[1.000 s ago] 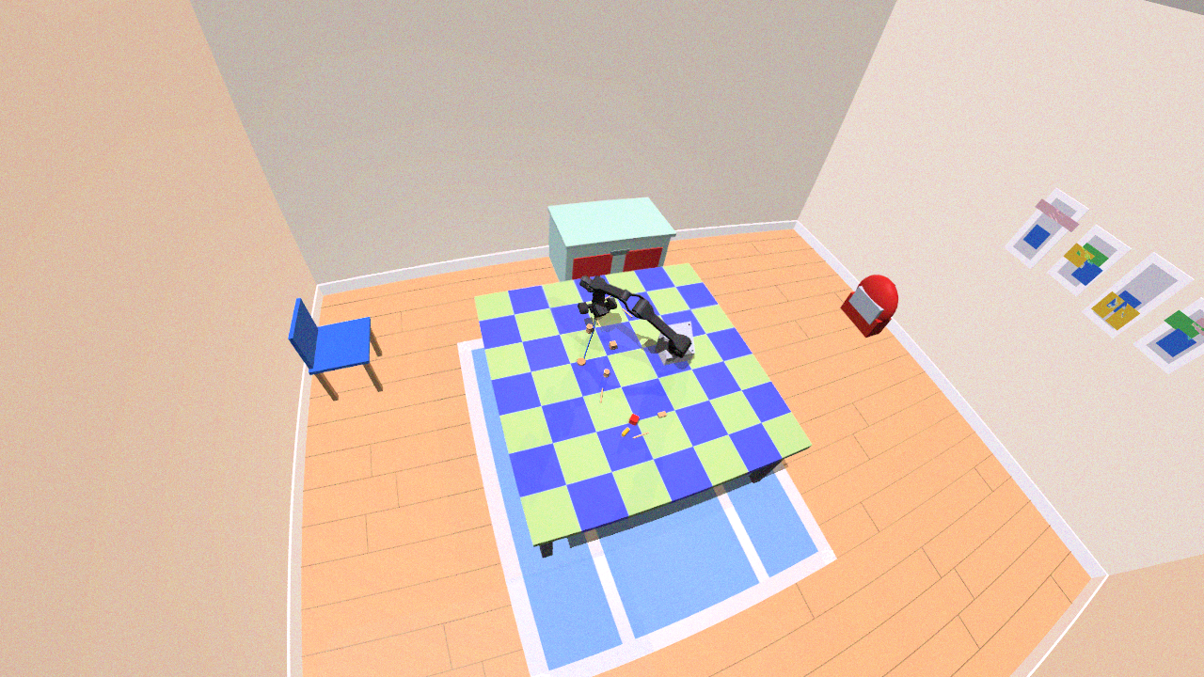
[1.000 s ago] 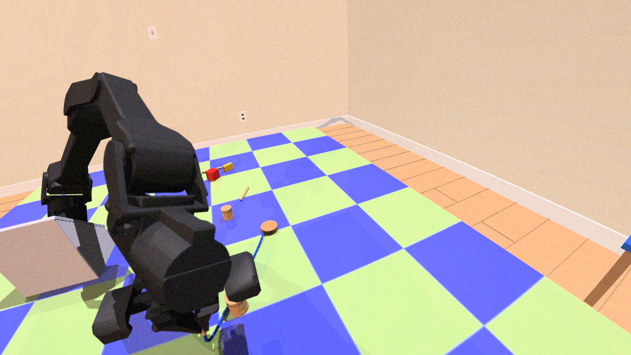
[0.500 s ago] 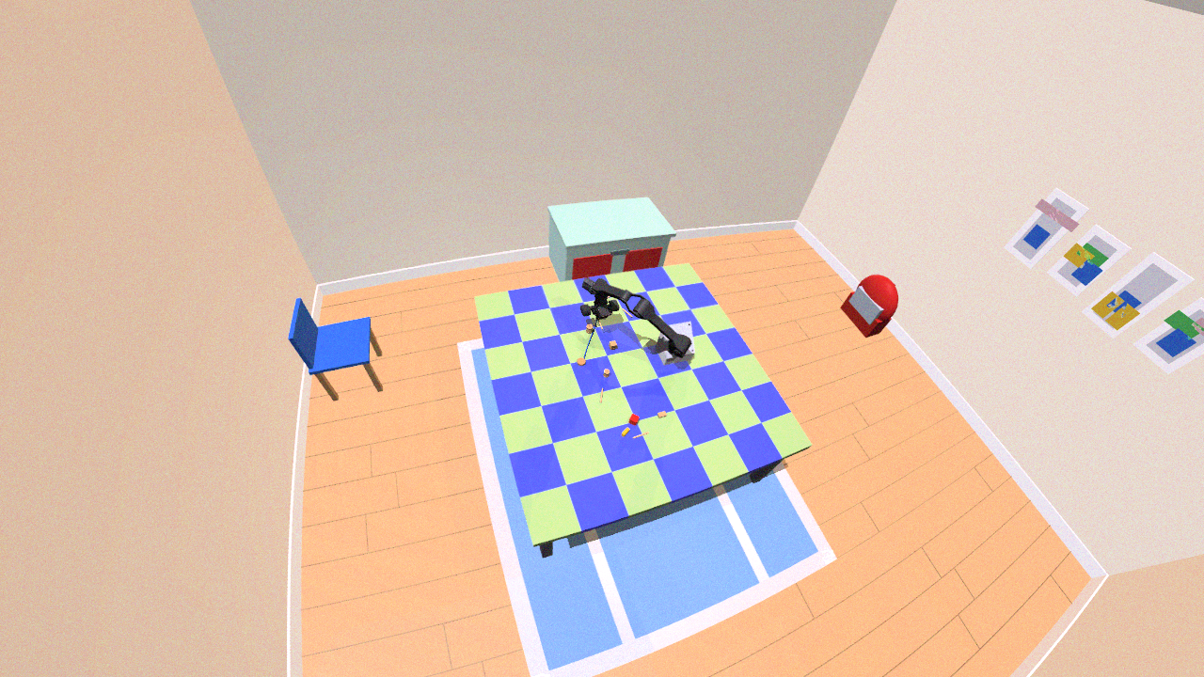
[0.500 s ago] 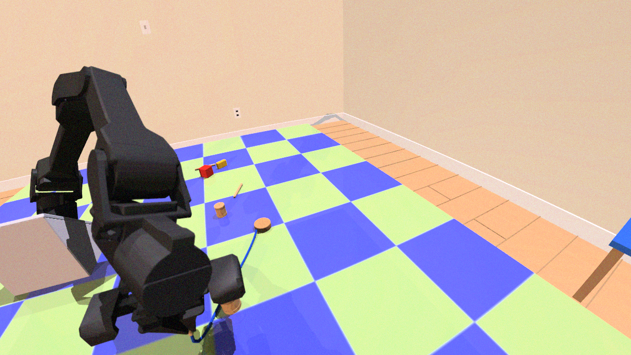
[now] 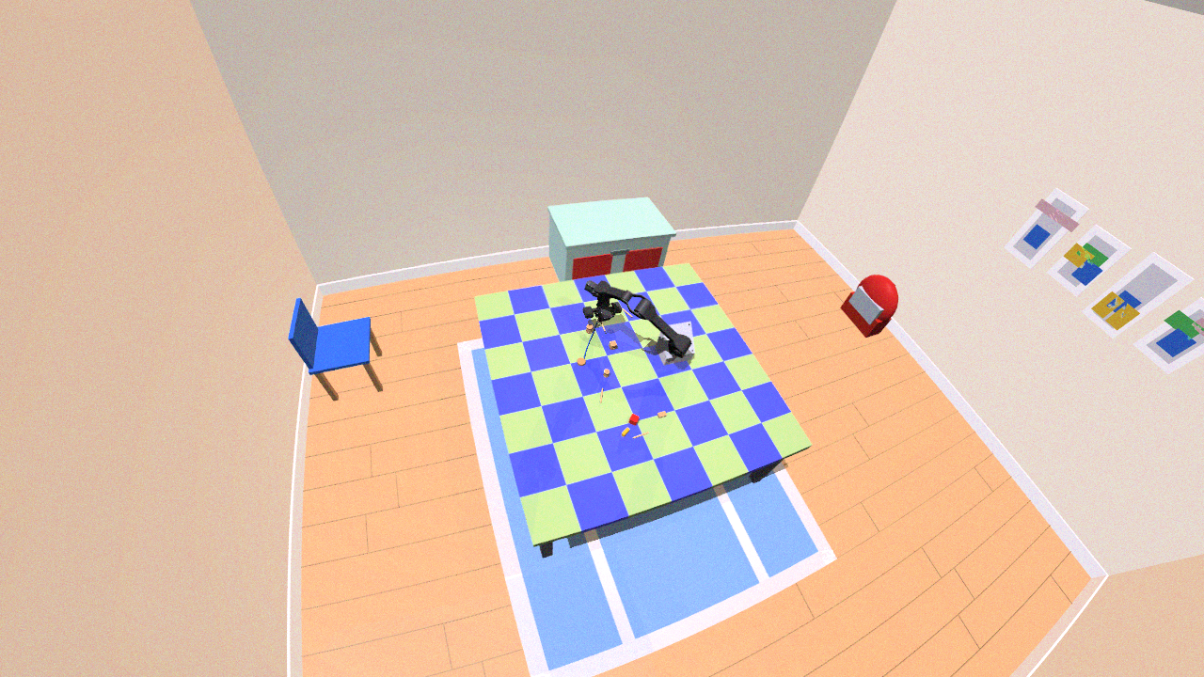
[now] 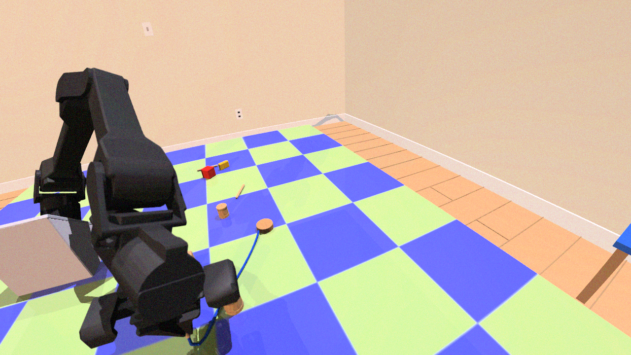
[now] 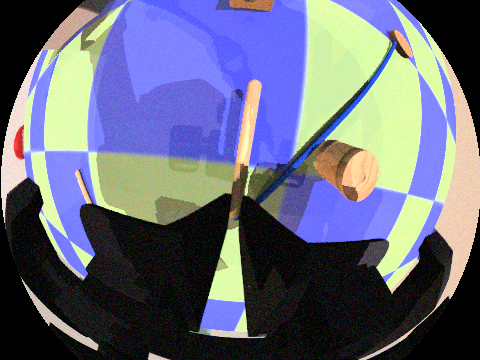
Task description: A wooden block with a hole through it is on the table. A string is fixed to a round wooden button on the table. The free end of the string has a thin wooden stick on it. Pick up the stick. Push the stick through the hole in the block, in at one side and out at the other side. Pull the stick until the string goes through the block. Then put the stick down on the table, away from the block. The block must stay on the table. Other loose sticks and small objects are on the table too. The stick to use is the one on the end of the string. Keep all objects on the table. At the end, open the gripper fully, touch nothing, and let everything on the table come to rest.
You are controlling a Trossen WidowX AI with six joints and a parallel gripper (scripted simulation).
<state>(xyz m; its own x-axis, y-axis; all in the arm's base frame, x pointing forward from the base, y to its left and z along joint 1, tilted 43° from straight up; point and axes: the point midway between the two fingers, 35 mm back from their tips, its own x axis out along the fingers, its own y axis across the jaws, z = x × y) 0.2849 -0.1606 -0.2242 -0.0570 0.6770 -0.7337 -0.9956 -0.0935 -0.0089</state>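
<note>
Right now the wooden block is 20 mm behind my gripper tip, 160 mm to the left of it and 10 mm below it. Also, from my gripper tip: wooden cylinder: 70 mm ahead, 40 mm to the left; red block: 570 mm to the left; round wooden button: 150 mm ahead, 220 mm to the left, 10 mm below.
</note>
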